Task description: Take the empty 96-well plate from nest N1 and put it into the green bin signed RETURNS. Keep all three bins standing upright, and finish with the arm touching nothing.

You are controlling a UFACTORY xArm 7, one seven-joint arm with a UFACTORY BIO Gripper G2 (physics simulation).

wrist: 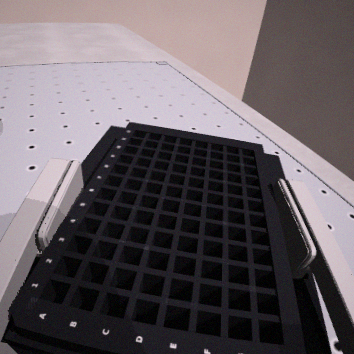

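Note:
The black 96-well plate fills the middle and lower part of the wrist view, with row letters along its near edge and numbers down its left side. Its wells look empty. My gripper is shut on the plate, with one pale finger pad along each long side. The plate's near edge runs partly out of the view at the bottom. Dark parts show below the plate at the lower right; whether they belong to nest N1 I cannot tell. The green RETURNS bin does not show in this view.
A pale perforated board lies beneath and beyond the plate, its right edge running diagonally. A light surface continues behind it. A beige wall and a dark grey area stand at the back and right.

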